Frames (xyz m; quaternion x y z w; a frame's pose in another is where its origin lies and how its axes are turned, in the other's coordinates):
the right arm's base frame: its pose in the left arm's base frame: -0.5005 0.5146 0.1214 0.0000 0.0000 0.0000 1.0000
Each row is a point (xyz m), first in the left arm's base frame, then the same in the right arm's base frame.
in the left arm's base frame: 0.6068 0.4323 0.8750
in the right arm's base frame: 1.1073 -0.0823 0.7536
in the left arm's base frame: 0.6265 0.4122 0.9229
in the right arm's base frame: 1.1270 -0.1024 0.8015
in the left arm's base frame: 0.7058 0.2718 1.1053
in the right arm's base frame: 1.2063 -0.2428 0.9839
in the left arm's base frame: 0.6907 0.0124 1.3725
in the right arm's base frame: 1.1912 -0.5022 1.2511
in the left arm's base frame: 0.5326 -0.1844 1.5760
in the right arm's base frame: 1.0331 -0.6990 1.4546
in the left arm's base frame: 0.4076 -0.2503 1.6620
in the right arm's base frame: 0.9081 -0.7649 1.5406
